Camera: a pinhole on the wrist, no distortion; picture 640 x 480 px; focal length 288.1 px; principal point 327.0 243.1 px. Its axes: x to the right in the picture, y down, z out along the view. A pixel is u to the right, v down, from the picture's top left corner.
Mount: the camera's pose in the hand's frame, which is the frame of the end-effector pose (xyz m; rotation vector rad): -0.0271 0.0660 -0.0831 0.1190 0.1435 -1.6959
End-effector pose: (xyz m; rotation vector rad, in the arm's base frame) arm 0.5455 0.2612 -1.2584 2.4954 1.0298 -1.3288
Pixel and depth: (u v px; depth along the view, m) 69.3 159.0 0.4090
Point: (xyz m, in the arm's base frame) 0.4793 -0.2267 -1.4857
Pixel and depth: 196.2 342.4 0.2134
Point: 0.5440 0.1450 -1.4118
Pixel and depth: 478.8 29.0 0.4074
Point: 0.1047 0.0930 -1.1278
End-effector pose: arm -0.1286 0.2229 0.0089 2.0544 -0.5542 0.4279
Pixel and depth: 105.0 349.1 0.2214
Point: -0.1520 -0.0181 0.0974
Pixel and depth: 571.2 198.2 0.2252
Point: -0.1085 0.2184 -0.1967
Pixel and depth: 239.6 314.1 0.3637
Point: -0.0955 -0.0919 -0.0264
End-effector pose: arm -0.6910 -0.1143 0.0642 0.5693 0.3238 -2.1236
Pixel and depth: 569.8 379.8 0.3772
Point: -1.0814 -0.1029 0.2146
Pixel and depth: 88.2 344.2 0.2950
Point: -0.6135 -0.4344 0.2148
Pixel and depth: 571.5 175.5 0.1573
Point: -0.7353 -0.0311 0.1510
